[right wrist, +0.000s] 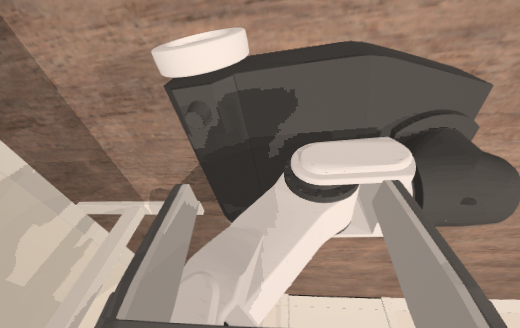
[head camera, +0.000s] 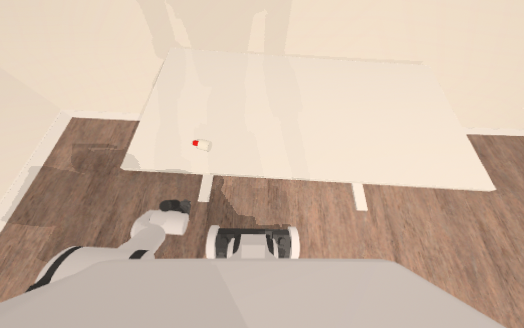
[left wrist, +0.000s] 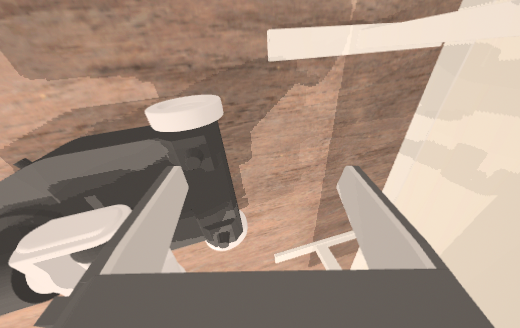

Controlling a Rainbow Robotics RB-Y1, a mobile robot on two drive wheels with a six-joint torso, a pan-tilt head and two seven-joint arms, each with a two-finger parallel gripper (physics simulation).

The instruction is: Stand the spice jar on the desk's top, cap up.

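Places are measured from the robot's base along level axes (x right, y ahead, z up), in millimetres.
Where they show: left gripper, between the fingertips: (left wrist: 263, 176); right gripper, between the fingertips: (right wrist: 282, 193).
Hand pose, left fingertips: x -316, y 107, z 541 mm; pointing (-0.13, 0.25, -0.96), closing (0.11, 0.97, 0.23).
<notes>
After its pixels a point has its place.
The spice jar (head camera: 203, 145) @[z 762, x -216, y 346 mm], a small cream jar with a red cap, lies on its side on the desk (head camera: 350, 125) @[z 721, x 448, y 508 mm], near the front left of its top. Its cap points left in the head camera. My left gripper (left wrist: 263, 176) @[z 541, x -316, y 107 mm] is open, with floor and part of the robot's base between and beyond its fingers. In the head camera the left arm's dark gripper end is beside the front edge of the desk, below and left of the jar; its fingertips are hard to make out there. My right gripper (right wrist: 282, 193) @[z 497, x 251, y -172 mm] is open. The jar does not show in either wrist view.
The desk's front edge runs across the head camera. Two white desk feet (head camera: 205, 188) (head camera: 360, 197) stick out below it. The robot's wheeled base (head camera: 253, 243) (left wrist: 200, 170) @[z 212, x -129, y 3 mm] (right wrist: 310, 100) @[z 170, x 154, y -220 mm] stands in front of the desk. A wall (head camera: 350, 25) @[z 870, x 474, y 1037 mm] rises behind the desk.
</notes>
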